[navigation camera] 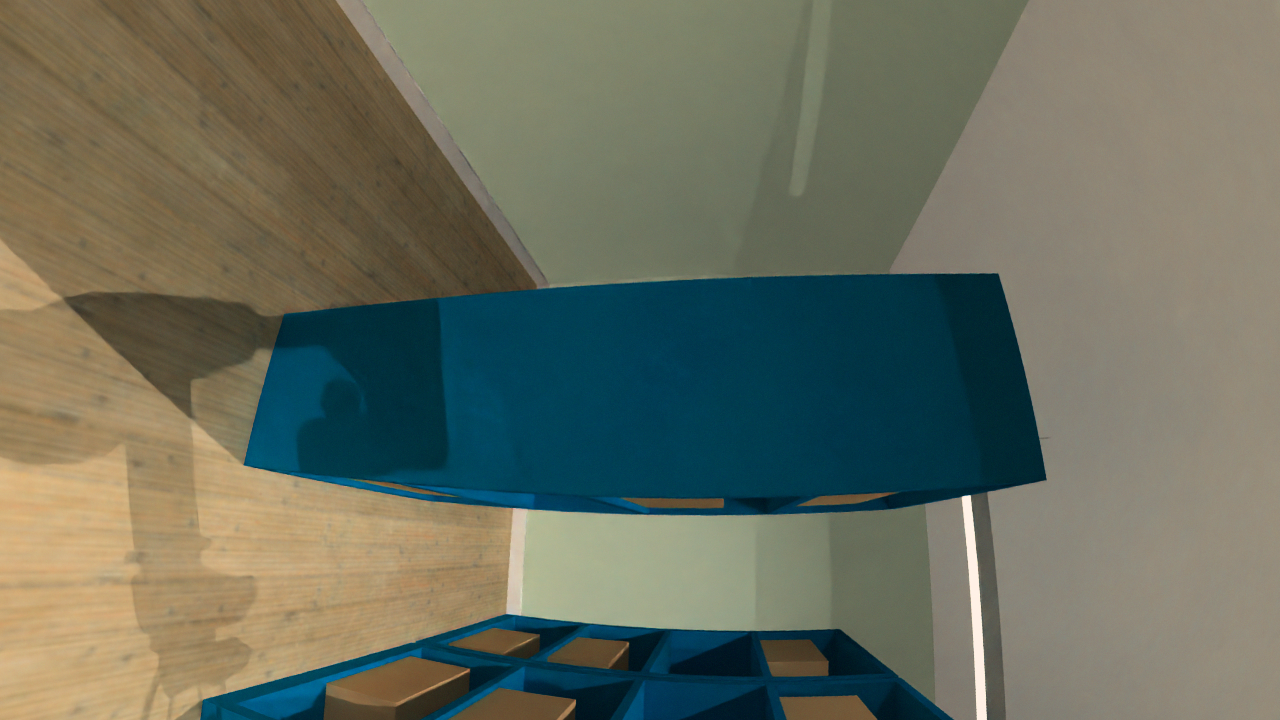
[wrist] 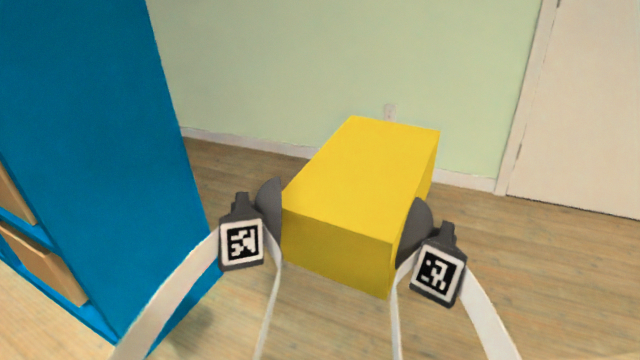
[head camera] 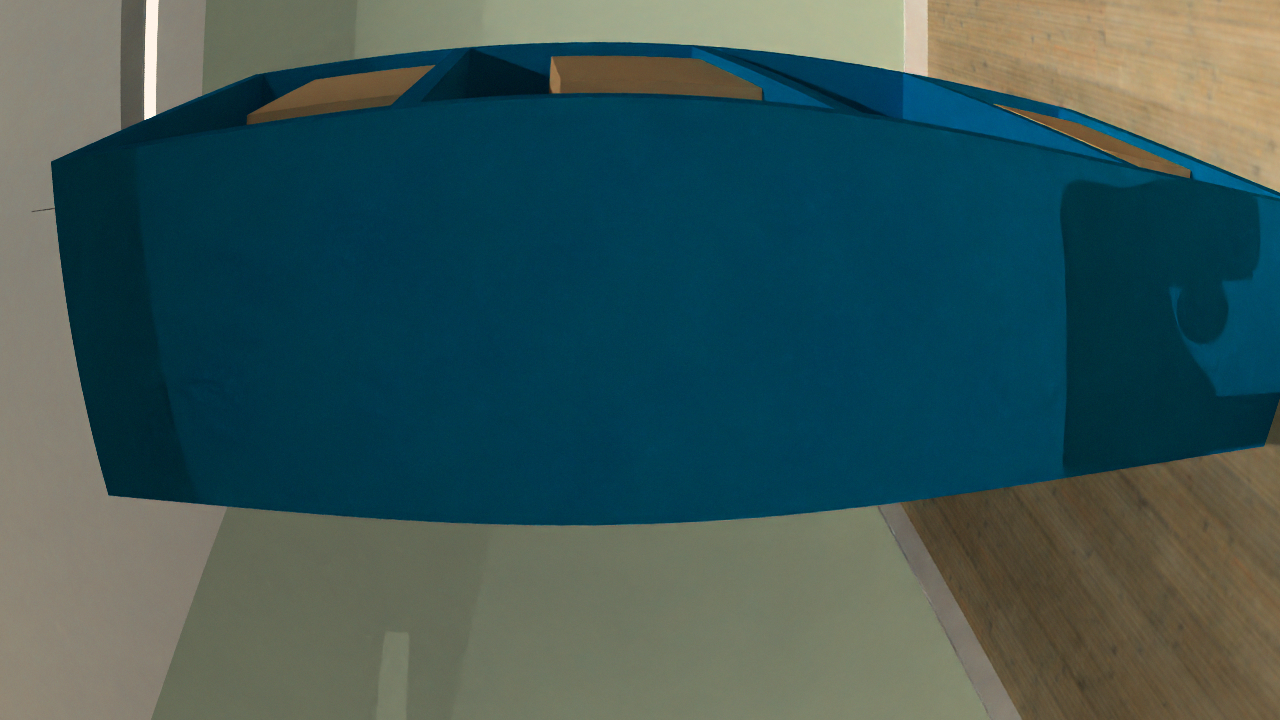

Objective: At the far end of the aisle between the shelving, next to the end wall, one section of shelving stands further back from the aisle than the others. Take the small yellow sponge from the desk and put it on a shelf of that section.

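Places are measured from the robot's base along level axes (x ahead, y left, z up), in centimetres.
Pixels of known places: gripper, fingertip midpoint: (wrist: 344, 212).
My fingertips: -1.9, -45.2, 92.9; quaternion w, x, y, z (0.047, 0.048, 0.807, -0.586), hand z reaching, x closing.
Observation:
Behind a point stands the place of what it marks, as x, y, z.
The small yellow sponge (wrist: 365, 170) {-3.0, -45.3, 95.6} is held between the two dark fingertips of my gripper (wrist: 344, 212) {-1.9, -45.2, 92.9} in the wrist view, above the floor. My gripper is shut on it. In the head and navigation views, which are turned on their side, a plain blue end panel of a shelving row (head camera: 608, 313) {98.1, 2.1, 122.0} (navigation camera: 698, 385) {98.1, 2.0, 121.3} fills the middle. Its open compartments show as a thin strip along one edge. A second shelving row (navigation camera: 838, 632) {237.2, -135.3, 187.8} stands across the aisle. Which section stands further back cannot be told. The desk does not show.
Brown boxes (navigation camera: 398, 685) (head camera: 653, 76) stand in several compartments. The green end wall (navigation camera: 644, 568) {257.6, -106.7, 82.1} shows past the rows. In the wrist view, a blue shelving end panel (wrist: 100, 150) {63.9, -94.3, 73.0} is close on the left, with a green wall (wrist: 325, 60) {16.9, -224.6, 68.9} behind and a door (wrist: 585, 115) {-111.6, -177.0, 52.1} at right.

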